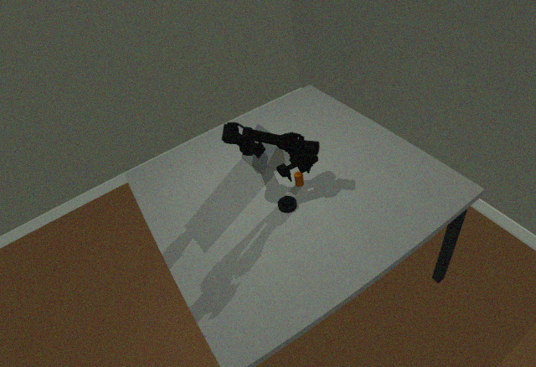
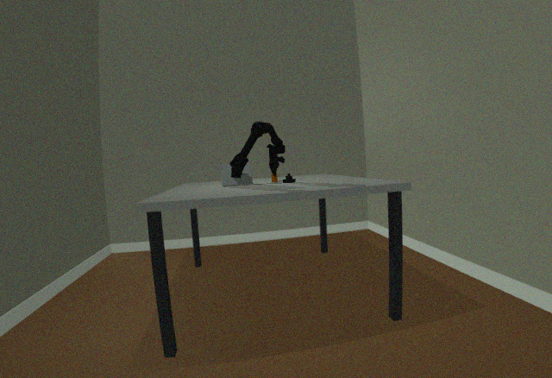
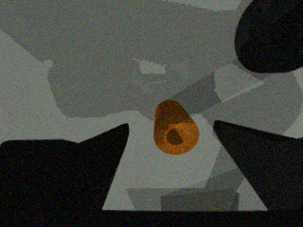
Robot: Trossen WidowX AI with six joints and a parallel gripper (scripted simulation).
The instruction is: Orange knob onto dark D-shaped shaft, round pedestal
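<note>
My gripper tip is 1 cm above the orange knob. From my gripper tip the other things lie so: dark round pedestal 12 cm to the right, 9 cm ahead, 1 cm below.
</note>
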